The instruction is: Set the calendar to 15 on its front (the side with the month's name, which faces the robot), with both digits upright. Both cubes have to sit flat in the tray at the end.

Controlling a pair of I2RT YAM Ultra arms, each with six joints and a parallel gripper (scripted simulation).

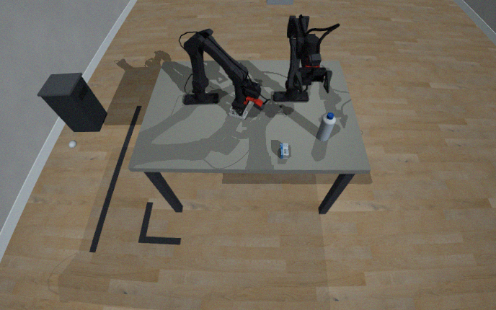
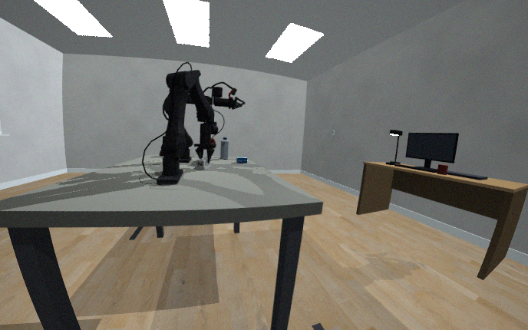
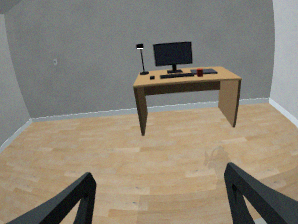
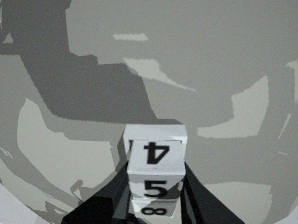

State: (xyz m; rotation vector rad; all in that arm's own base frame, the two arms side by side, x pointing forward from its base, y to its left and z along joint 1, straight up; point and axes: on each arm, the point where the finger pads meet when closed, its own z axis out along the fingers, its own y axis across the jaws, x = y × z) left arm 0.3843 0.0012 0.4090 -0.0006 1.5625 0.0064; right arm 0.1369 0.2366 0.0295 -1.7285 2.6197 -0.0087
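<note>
Right now my right hand is 4 cm to the left of the white digit cube, 2 cm past it and 1 cm above it. From my right hand the other things lie so: white calendar tray 3 cm below, 2 cm to the right, 1 cm behind.
</note>
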